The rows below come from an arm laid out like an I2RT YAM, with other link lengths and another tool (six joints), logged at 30 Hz.
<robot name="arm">
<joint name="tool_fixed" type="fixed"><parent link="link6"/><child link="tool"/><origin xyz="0.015 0.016 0.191" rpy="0 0.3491 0.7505"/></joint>
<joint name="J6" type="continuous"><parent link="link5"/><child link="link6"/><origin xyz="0.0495 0 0.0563" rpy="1.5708 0 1.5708"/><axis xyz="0 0 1"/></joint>
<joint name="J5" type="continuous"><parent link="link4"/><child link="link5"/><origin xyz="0.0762 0.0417 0.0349" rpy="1.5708 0 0"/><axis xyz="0 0 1"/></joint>
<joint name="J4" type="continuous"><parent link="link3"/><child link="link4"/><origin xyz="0.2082 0.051 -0.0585" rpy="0 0 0"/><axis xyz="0 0 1"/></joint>
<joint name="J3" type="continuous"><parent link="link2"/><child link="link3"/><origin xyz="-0.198 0 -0.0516" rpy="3.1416 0 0"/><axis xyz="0 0 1"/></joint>
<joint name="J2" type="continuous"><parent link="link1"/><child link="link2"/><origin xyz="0.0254 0.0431 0.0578" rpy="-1.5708 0 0"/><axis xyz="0 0 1"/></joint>
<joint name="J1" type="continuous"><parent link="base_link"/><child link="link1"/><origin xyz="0 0 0.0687" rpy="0 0 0"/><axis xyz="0 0 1"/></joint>
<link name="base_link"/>
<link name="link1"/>
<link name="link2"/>
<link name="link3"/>
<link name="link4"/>
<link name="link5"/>
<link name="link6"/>
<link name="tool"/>
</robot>
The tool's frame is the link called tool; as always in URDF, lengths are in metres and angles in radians. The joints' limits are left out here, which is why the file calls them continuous.
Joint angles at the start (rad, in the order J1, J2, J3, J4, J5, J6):
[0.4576, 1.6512, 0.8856, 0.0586, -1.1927, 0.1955]
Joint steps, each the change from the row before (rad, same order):
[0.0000, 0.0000, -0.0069, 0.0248, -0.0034, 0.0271]
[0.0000, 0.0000, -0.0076, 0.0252, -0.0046, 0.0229]
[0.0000, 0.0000, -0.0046, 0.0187, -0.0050, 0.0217]
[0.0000, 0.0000, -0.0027, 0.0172, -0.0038, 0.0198]
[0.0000, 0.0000, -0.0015, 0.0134, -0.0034, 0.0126]
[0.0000, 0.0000, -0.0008, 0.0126, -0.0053, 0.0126]
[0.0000, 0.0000, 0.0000, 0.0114, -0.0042, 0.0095]
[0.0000, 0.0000, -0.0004, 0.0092, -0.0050, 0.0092]
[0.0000, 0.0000, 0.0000, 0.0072, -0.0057, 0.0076]
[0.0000, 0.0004, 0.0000, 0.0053, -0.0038, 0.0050]
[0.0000, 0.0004, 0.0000, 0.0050, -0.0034, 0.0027]
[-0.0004, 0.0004, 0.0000, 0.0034, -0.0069, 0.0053]
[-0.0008, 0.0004, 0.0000, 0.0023, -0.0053, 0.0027]
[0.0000, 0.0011, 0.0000, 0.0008, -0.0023, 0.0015]
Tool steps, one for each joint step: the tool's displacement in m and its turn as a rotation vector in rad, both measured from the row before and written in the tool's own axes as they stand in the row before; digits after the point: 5 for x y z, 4 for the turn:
[-0.00146, -0.00035, -0.00017, -0.0026, -0.0073, 0.0102]
[-0.00146, -0.00002, -0.00016, -0.0025, -0.0079, 0.0060]
[-0.00160, 0.00024, -0.00030, -0.0043, -0.0070, 0.0075]
[-0.00183, -0.00022, -0.00042, -0.0027, -0.0064, 0.0057]
[-0.00166, -0.00023, -0.00041, -0.0013, -0.0053, 0.0011]
[-0.00198, 0.00015, -0.00052, -0.0030, -0.0062, 0.0006]
[-0.00193, -0.00015, -0.00052, -0.0013, -0.0055, -0.0017]
[-0.00161, 0.00035, -0.00043, -0.0031, -0.0050, -0.0002]
[-0.00154, 0.00062, -0.00042, -0.0040, -0.0048, -0.0006]
[-0.00097, 0.00037, -0.00024, -0.0026, -0.0032, -0.0005]
[-0.00088, 0.00027, -0.00021, -0.0016, -0.0029, -0.0023]
[-0.00101, 0.00112, -0.00036, -0.0059, -0.0040, 0.0006]
[-0.00065, 0.00070, -0.00036, -0.0038, -0.0030, -0.0003]
[-0.00004, 0.00045, 0.00007, -0.0026, -0.0009, 0.0010]

